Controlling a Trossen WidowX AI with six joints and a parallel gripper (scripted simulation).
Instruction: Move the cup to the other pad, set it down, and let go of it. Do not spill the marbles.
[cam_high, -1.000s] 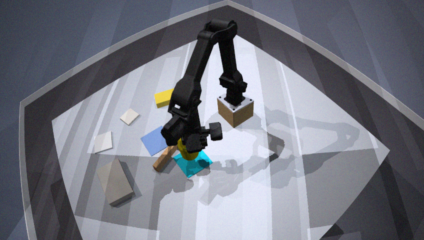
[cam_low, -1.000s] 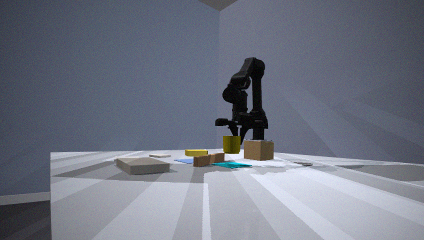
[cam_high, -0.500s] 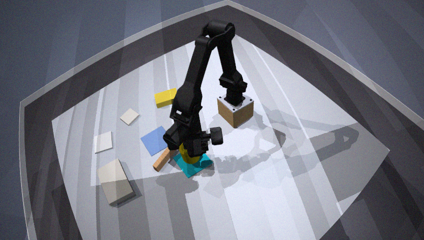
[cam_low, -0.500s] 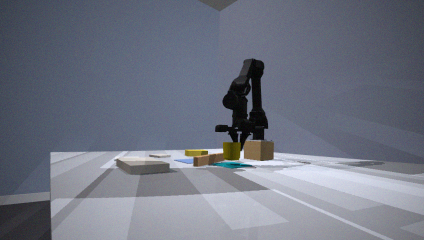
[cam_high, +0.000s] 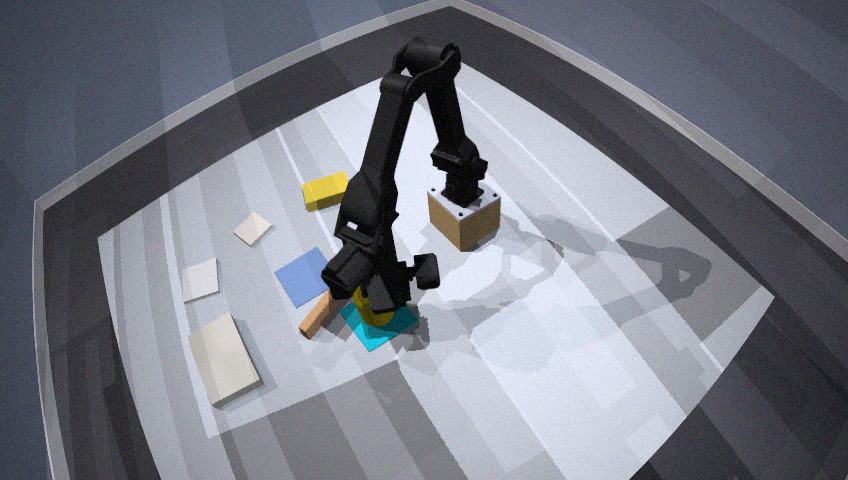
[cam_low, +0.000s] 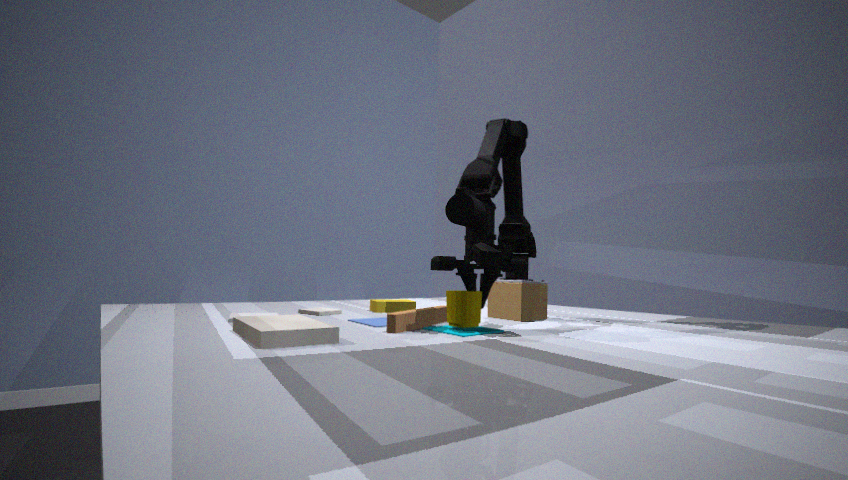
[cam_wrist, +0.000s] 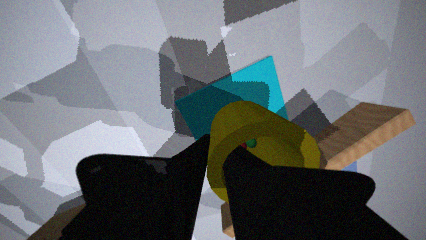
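My gripper tip is now 5 cm above the cyan pad, 2 cm to the left of it and 2 cm short of it. Also, from my gripper tip: yellow cup: 2 cm to the right, 2 cm ahead; red marble: 3 cm to the right, 2 cm below, 1 cm ahead; wooden bar: 11 cm to the right, 4 cm below, 4 cm ahead.
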